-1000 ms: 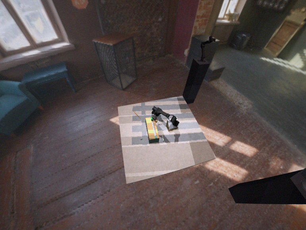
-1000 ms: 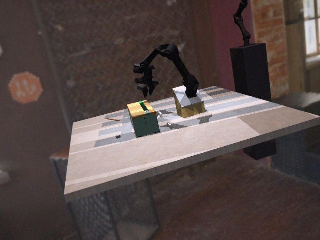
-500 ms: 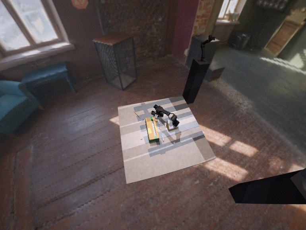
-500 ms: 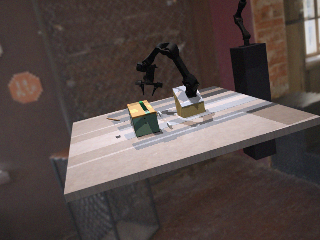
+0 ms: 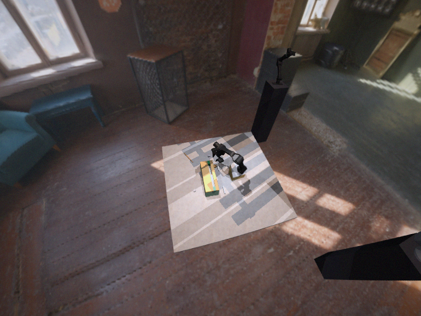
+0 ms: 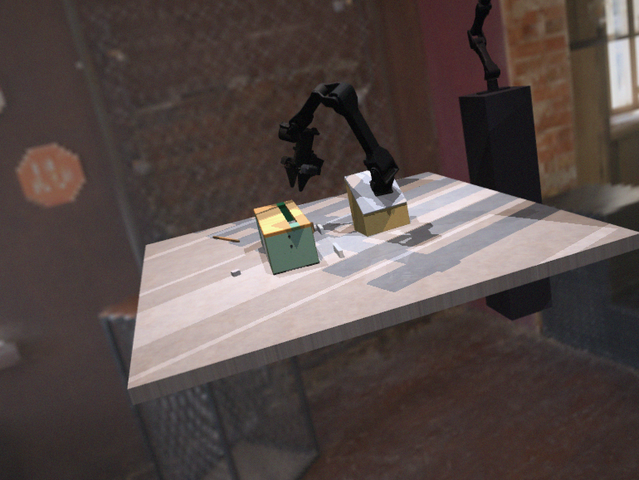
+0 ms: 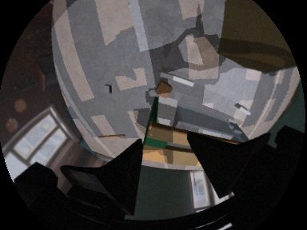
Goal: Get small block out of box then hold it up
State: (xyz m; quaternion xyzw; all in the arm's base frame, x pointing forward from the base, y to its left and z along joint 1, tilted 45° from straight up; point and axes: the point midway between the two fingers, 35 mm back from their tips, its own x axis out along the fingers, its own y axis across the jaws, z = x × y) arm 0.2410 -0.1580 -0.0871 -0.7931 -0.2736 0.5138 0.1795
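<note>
The brown block lies 150 mm below my gripper tip and 20 mm behind it. From my gripper tip the other things lie so: thin orange stick: 270 mm ahead, 220 mm to the right, 160 mm below; then long box: 170 mm to the left, 100 mm below, 70 mm ahead.
</note>
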